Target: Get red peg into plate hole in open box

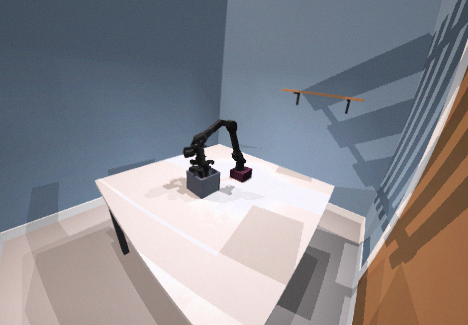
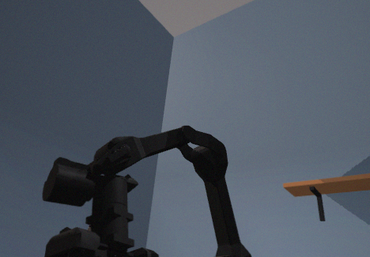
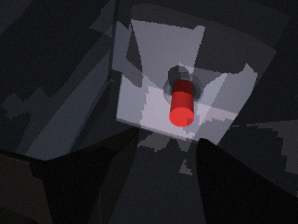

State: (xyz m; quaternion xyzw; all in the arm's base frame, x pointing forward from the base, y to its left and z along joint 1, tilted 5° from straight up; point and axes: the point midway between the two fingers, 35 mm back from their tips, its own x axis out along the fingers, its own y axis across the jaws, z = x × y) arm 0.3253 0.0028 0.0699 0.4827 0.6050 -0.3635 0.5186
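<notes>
Now: the red peg 5 cm below my gripper tip and 1 cm to the right of it. Also, from my gripper tip: plate: 5 cm below, 1 cm to the right.
</notes>
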